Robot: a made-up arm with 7 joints. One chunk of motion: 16 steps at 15 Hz.
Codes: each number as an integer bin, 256 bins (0 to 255) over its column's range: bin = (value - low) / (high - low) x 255, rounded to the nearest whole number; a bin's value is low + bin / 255 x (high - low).
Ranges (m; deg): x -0.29..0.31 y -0.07..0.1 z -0.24..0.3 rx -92..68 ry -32..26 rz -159..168
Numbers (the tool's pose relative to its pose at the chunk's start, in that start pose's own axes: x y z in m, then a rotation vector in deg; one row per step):
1: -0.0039 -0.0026 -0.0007 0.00 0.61 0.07
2: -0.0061 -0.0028 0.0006 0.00 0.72 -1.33
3: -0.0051 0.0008 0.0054 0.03 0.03 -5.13
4: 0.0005 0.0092 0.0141 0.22 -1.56 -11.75
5: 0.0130 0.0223 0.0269 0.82 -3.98 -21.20
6: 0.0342 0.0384 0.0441 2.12 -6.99 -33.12
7: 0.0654 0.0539 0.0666 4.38 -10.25 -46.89
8: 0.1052 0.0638 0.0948 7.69 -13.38 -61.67
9: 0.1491 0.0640 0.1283 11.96 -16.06 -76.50
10: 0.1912 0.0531 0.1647 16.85 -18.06 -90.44
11: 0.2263 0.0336 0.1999 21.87 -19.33 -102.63
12: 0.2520 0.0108 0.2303 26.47 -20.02 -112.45
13: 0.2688 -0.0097 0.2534 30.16 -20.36 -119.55
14: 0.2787 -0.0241 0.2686 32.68 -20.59 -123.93
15: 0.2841 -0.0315 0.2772 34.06 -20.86 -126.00
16: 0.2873 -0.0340 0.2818 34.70 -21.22 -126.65
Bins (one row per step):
1: 122 101 113 147 143 124
2: 121 101 114 147 144 123
3: 121 106 116 147 141 120
4: 123 119 120 147 134 115
5: 129 138 126 148 123 107
6: 138 163 134 150 110 98
7: 151 186 145 154 96 87
8: 168 201 158 159 82 76
9: 187 201 174 166 70 64
10: 205 185 191 173 61 53
11: 219 155 208 181 56 44
12: 230 121 222 189 53 36
13: 237 90 233 195 51 31
14: 242 69 240 199 50 27
15: 244 58 244 201 49 26
16: 245 54 246 202 47 25

